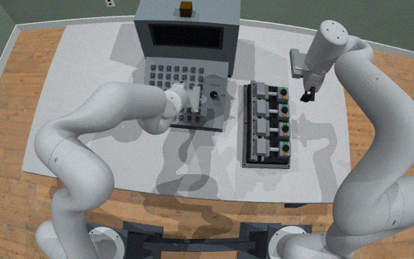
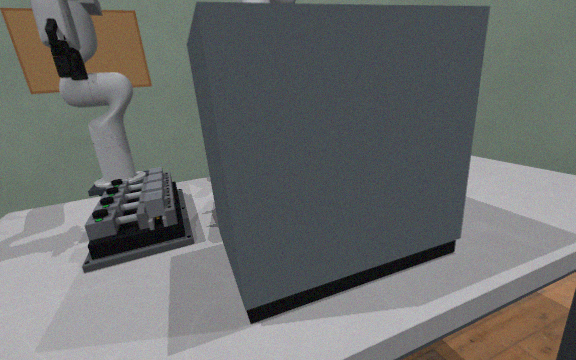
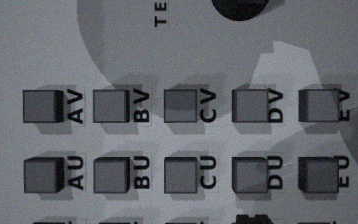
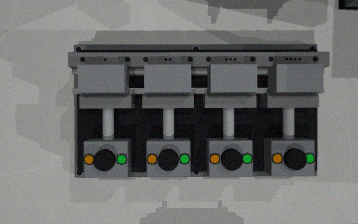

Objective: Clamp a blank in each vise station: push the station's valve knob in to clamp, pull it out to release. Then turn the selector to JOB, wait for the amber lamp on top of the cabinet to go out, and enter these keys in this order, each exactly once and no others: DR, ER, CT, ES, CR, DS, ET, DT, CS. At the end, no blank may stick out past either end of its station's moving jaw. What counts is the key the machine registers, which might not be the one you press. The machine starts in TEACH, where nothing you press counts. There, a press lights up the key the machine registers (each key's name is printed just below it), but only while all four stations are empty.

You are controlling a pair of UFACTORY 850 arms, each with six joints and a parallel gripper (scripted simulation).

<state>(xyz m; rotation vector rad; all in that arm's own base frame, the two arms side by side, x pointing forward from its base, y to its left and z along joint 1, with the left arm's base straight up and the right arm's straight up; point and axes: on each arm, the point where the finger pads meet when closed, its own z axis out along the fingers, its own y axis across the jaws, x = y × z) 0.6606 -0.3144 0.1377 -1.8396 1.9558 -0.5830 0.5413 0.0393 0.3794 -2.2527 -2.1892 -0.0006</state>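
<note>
Right now the ES key is 10 mm behind my left hand, 40 mm to the left of it and 40 mm below it. The rest, counted from my left hand: key panel 40 mm ahead, 20 mm to the right, 60 mm below; then selector 10 mm behind, 130 mm to the right, 10 mm below.
</note>
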